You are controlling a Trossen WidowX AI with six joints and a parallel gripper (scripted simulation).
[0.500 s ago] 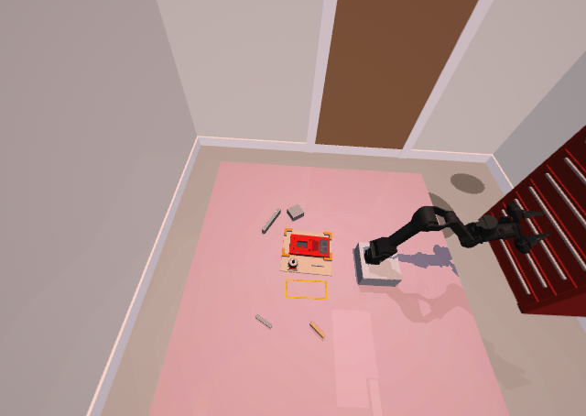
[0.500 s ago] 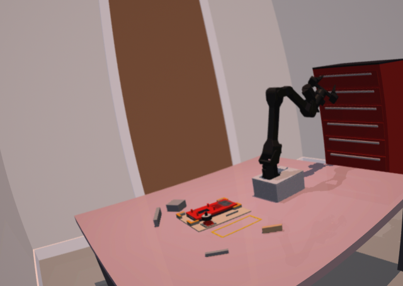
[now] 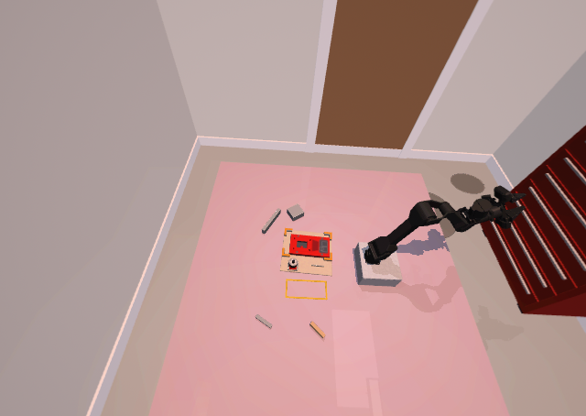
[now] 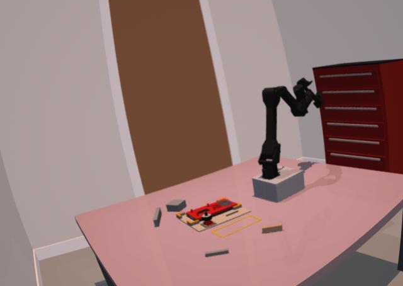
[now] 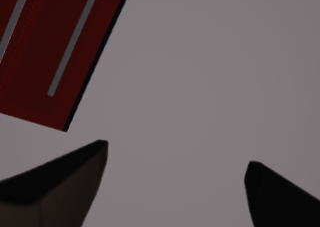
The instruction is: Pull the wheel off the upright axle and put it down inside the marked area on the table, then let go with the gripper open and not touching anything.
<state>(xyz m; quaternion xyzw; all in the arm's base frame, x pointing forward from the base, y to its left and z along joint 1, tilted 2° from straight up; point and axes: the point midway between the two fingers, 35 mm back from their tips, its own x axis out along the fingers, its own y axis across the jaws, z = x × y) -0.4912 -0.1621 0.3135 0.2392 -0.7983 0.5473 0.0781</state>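
Now: the dark wheel 88 cm ahead of my gripper tip, 22 cm to the left of it and 39 cm below it. The rest, counted from my gripper tip: grey bar: 97 cm ahead, 48 cm to the left, 42 cm below; tan bar: 74 cm ahead, 49 cm to the left, 42 cm below.
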